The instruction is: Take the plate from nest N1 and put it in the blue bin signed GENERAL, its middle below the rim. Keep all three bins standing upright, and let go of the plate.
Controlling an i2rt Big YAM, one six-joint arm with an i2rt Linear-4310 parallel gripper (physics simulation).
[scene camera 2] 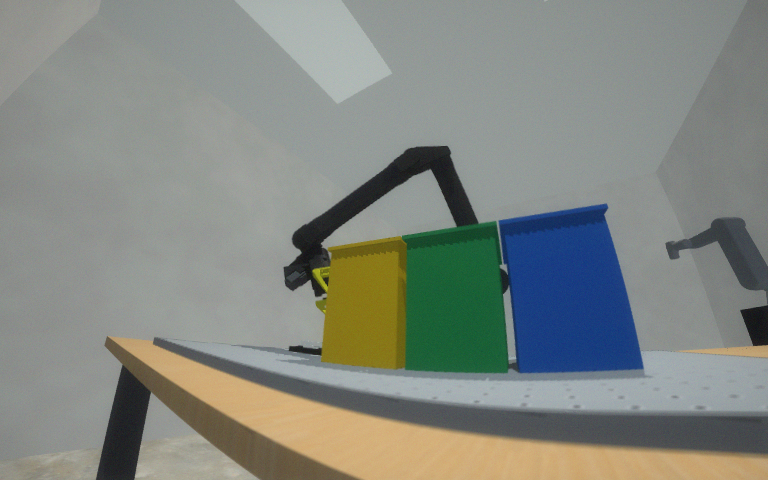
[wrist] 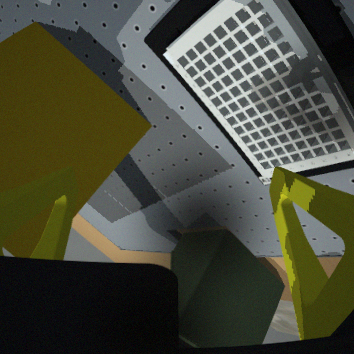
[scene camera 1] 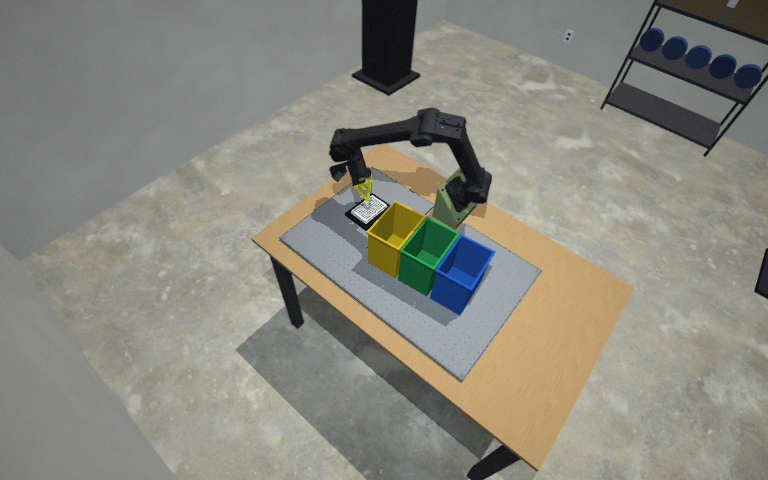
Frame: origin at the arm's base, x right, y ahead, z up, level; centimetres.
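Where they show: gripper, between the fingertips: [wrist: 173, 177] [scene camera 1: 368, 196]; arm's base, origin of its link: [wrist: 201, 314] [scene camera 1: 456, 194].
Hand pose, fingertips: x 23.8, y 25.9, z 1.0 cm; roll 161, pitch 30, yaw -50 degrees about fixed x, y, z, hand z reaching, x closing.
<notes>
Each offset is from my fingertips to the top centre of the thing.
A white gridded plate {dx +0.9, dy -1.6, dz -8.2 cm} [scene camera 1: 369, 209] [wrist: 260, 90] lies in a black nest {dx +0.9, dy -1.6, dz -9.3 cm} [scene camera 1: 349, 215] [scene camera 2: 304, 349] [wrist: 159, 39]. My gripper [scene camera 1: 365, 195] [scene camera 2: 323, 293] [wrist: 173, 177] is open and empty, above the mat near the plate. In the wrist view the plate lies beyond the right yellow finger, off to the upper right, not centred between the fingers. In scene camera 2 the yellow bin hides part of the fingers. The blue bin {dx -46.7, dy +4.5, dz +7.2 cm} [scene camera 1: 450, 289] [scene camera 2: 569, 294] stands upright at the far end of the row. No GENERAL sign is legible.
The yellow bin {dx -20.4, dy +7.9, dz +7.2 cm} [scene camera 1: 382, 254] [scene camera 2: 362, 305] [wrist: 65, 110] stands upright close beside the nest and left finger. The green bin {dx -33.5, dy +6.2, dz +7.2 cm} [scene camera 1: 415, 277] [scene camera 2: 455, 300] stands upright between yellow and blue. The green arm mount [scene camera 1: 447, 208] [wrist: 225, 295] is behind the bins.
</notes>
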